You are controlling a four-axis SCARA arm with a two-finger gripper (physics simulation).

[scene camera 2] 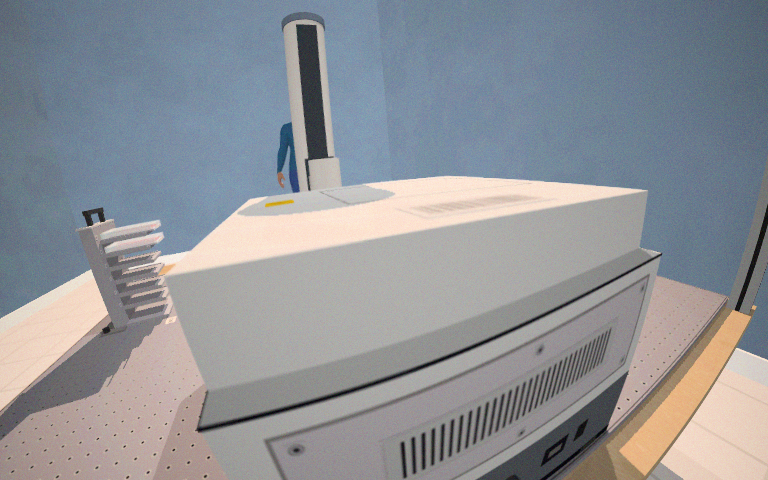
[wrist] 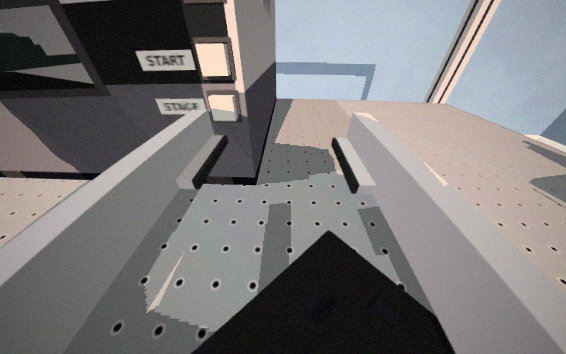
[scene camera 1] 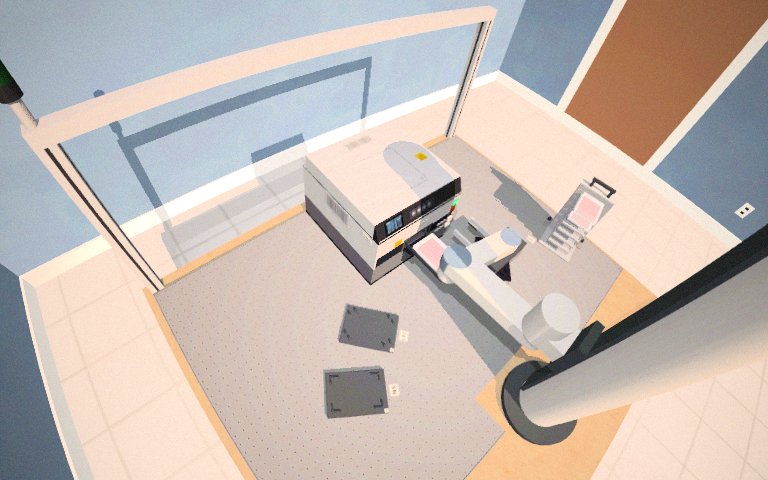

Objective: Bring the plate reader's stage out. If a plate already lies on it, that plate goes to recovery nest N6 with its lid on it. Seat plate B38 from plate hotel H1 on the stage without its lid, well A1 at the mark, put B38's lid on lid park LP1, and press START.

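Places are measured from the arm's base along level axes (x ahead, y left, z up), in millimetres.
Pixels of known places: gripper, fingertip midpoint: (wrist: pixel 279 127) (scene camera 1: pixel 462 225); arm's base, origin of the base link: (scene camera 1: pixel 538 402).
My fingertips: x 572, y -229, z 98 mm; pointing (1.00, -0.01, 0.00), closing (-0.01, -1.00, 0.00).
Note:
Ahead of a thing's pixels: the offset from my fingertips to its top centre. "spot": to the spot under its first point. Level surfaces: height alone.
The plate reader {dz +200, dx +232, dy +200 mm} (scene camera 1: pixel 345 175) (scene camera 2: pixel 362 294) has its stage {spot: dz +42, dx +19, dy +254 mm} (scene camera 1: pixel 410 250) out at the front. A pink plate {dz +60, dx -44, dy +204 mm} (scene camera 1: pixel 428 250) lies on it, partly behind the arm; whether it is lidded I cannot tell. My gripper (scene camera 1: pixel 468 224) (wrist: pixel 279 127) is shut to its narrow setting, fingers apart with nothing between them, low before the reader's right front corner. The START button {dz +41, dx +40, dy +46 mm} (wrist: pixel 213 59) and the STAGE button {dz +9, dx +40, dy +46 mm} (wrist: pixel 223 107) show beyond the left finger. Plate hotel (scene camera 1: pixel 600 219) (scene camera 2: pixel 97 271) holds an upper plate {dz +157, dx -279, dy -329 mm} (scene camera 1: pixel 586 207) (scene camera 2: pixel 133 228) and another plate {dz +121, dx -279, dy -329 mm} (scene camera 2: pixel 134 242) below it; their names are unreadable.
Two dark nests, one nearer the reader {dz -65, dx -68, dy +475 mm} (scene camera 1: pixel 368 328) and one farther off {dz -67, dx -190, dy +626 mm} (scene camera 1: pixel 355 392), stand on the perforated deck {dz -84 mm} (scene camera 1: pixel 254 339); their labels are unreadable. The arm's column (scene camera 1: pixel 640 333) (scene camera 2: pixel 311 90) stands opposite the reader. A person (scene camera 2: pixel 287 152) is partly hidden behind the column.

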